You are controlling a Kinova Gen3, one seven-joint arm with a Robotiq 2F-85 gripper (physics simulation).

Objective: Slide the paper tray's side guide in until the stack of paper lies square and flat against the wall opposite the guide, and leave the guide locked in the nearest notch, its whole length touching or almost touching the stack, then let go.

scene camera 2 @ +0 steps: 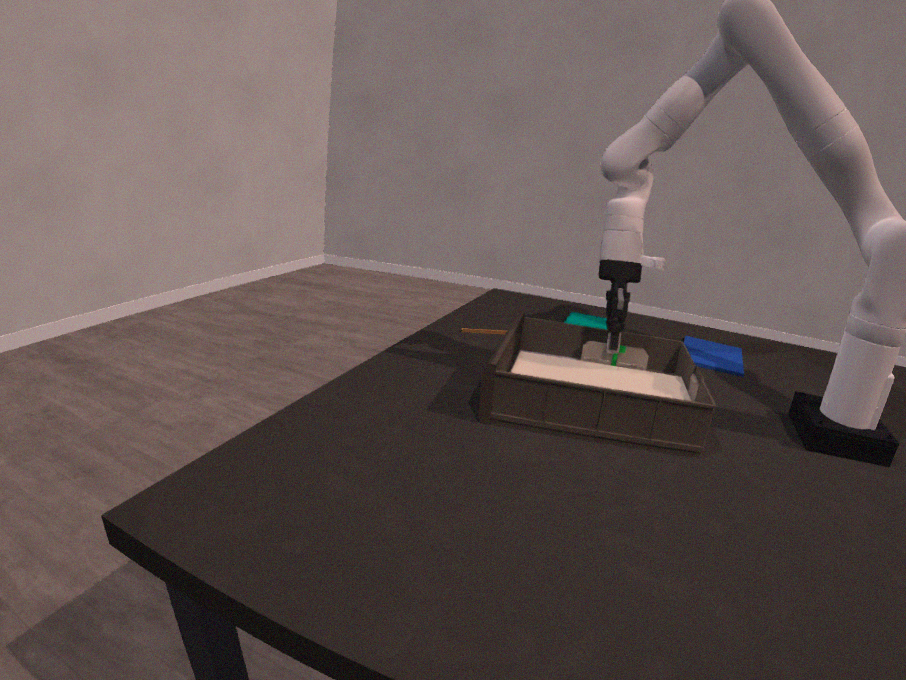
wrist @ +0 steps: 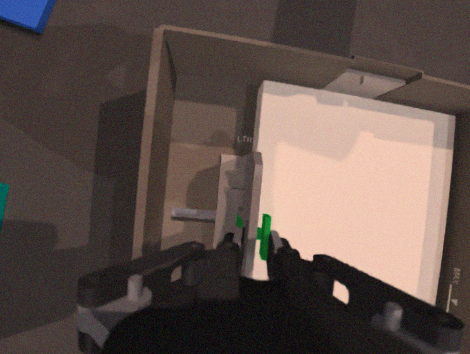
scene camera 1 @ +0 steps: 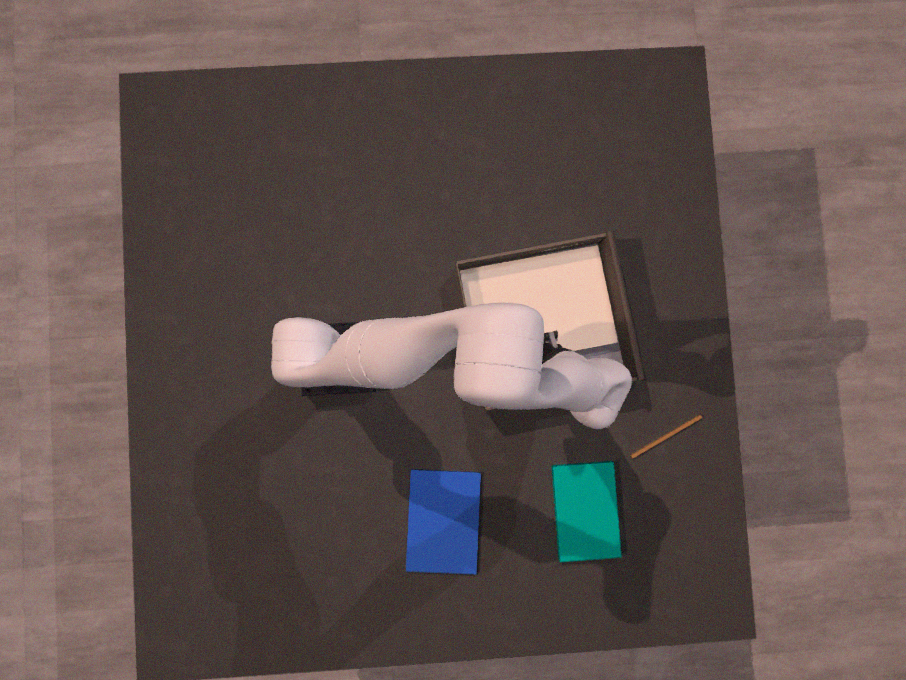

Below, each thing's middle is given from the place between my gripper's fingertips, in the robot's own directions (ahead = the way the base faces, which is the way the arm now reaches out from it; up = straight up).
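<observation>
Grey side guide (wrist: 240, 180): my gripper 2 cm above it, 1 cm past it. Counted from my hand: cream paper stack (scene camera 1: 568, 289), 4 cm below, 10 cm to the left, 1 cm behind; teal pad (scene camera 1: 586, 513), 6 cm below, 32 cm to the right, 12 cm ahead; blue pad (scene camera 1: 443, 521), 6 cm below, 36 cm to the right, 18 cm behind.
</observation>
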